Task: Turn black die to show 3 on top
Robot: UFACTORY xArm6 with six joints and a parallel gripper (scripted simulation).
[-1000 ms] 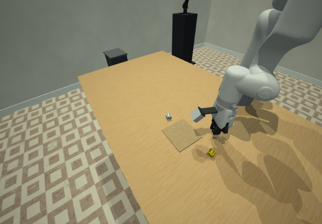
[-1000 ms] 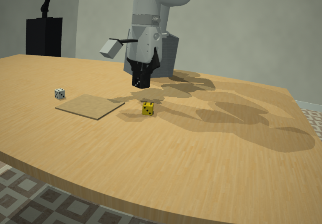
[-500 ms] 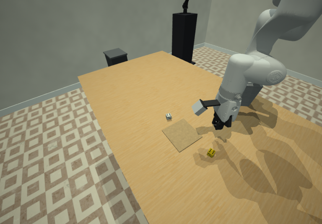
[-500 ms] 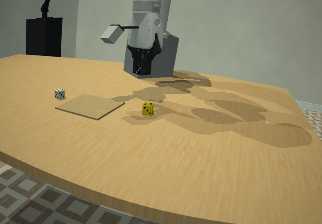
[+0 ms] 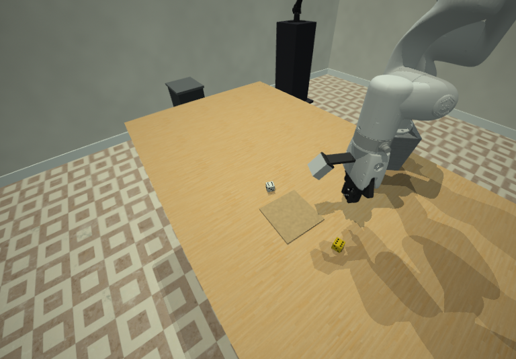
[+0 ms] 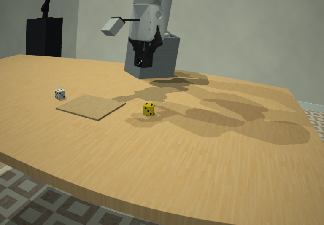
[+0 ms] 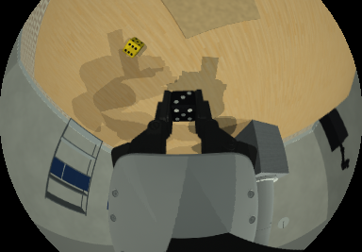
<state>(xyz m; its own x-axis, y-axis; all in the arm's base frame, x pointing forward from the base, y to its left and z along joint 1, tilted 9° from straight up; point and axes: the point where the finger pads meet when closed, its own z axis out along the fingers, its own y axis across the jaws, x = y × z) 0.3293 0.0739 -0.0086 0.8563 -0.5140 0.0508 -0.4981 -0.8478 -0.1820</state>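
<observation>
Now: the tan mat 100 mm ahead of my hand, 100 mm to the right of it and 120 mm below it. Round my hand: yellow die (80 mm ahead, 50 mm to the left, 110 mm below); then black die (10 mm below); then white die (90 mm ahead, 220 mm to the right, 110 mm below).
</observation>
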